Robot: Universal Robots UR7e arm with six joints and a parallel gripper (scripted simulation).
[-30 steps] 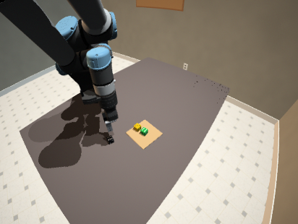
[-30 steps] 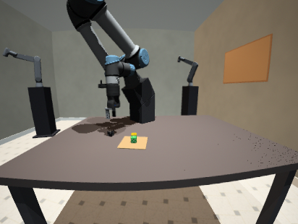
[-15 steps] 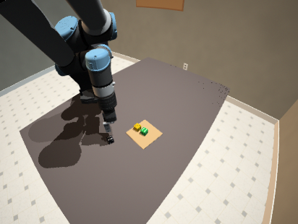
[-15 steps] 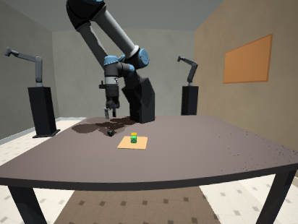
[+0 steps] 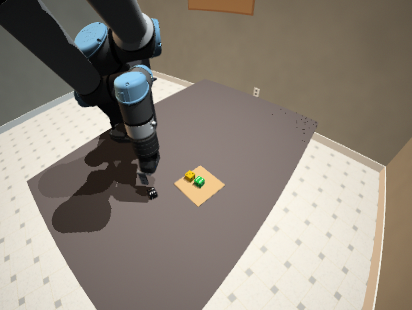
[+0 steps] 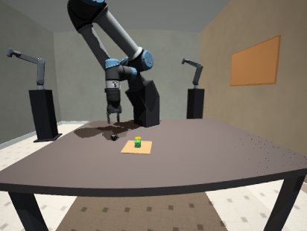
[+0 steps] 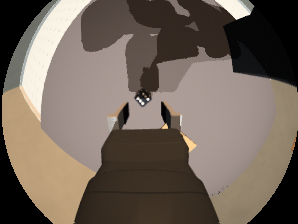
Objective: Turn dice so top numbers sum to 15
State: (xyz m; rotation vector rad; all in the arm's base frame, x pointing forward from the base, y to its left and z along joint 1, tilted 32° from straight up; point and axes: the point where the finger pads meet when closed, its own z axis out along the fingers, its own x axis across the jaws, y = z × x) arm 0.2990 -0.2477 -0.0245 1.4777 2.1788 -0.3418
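The black die is 110 mm below my hand. From my hand the other things lie so: yellow die (90 mm ahead, 120 mm to the left, 110 mm below); then green die (140 mm ahead, 110 mm to the left, 110 mm below); then tan mat (140 mm ahead, 110 mm to the left, 120 mm below).
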